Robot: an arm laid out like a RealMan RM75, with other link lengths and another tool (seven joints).
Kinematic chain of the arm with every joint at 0, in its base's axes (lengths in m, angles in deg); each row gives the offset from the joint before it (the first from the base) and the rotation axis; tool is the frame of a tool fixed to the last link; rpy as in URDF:
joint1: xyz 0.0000 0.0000 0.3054 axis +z
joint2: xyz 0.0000 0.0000 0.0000 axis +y
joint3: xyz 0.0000 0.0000 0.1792 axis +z
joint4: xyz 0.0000 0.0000 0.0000 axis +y
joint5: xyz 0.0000 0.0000 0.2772 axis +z
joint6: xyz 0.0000 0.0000 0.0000 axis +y
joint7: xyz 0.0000 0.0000 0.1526 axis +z
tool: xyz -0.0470 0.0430 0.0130 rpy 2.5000 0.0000 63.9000
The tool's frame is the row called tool.
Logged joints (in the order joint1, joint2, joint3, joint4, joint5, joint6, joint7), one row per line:
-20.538 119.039 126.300 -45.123 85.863 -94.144 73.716
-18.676 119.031 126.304 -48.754 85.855 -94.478 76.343
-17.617 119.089 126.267 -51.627 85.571 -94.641 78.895
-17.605 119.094 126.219 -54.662 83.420 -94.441 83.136
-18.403 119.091 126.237 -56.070 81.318 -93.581 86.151
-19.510 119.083 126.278 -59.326 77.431 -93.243 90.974
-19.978 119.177 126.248 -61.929 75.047 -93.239 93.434
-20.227 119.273 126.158 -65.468 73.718 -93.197 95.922
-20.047 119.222 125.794 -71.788 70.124 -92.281 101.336
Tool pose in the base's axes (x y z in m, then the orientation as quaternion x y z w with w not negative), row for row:
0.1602 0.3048 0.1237 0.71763 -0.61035 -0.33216 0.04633
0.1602 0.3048 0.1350 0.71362 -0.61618 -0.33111 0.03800
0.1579 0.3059 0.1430 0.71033 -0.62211 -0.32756 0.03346
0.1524 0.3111 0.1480 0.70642 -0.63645 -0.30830 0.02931
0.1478 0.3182 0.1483 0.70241 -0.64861 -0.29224 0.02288
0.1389 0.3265 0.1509 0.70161 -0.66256 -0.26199 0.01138
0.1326 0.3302 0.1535 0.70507 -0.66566 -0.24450 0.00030
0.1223 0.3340 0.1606 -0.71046 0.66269 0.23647 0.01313
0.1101 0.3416 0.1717 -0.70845 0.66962 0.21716 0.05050
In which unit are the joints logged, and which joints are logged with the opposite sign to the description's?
The joints are logged in degrees. Opposite sign: joint1, joint4.
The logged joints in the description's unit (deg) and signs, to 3 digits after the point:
20.538 119.039 126.300 45.123 85.863 -94.144 73.716
18.676 119.031 126.304 48.754 85.855 -94.478 76.343
17.617 119.089 126.267 51.627 85.571 -94.641 78.895
17.605 119.094 126.219 54.662 83.420 -94.441 83.136
18.403 119.091 126.237 56.070 81.318 -93.581 86.151
19.510 119.083 126.278 59.326 77.431 -93.243 90.974
19.978 119.177 126.248 61.929 75.047 -93.239 93.434
20.227 119.273 126.158 65.468 73.718 -93.197 95.922
20.047 119.222 125.794 71.788 70.124 -92.281 101.336

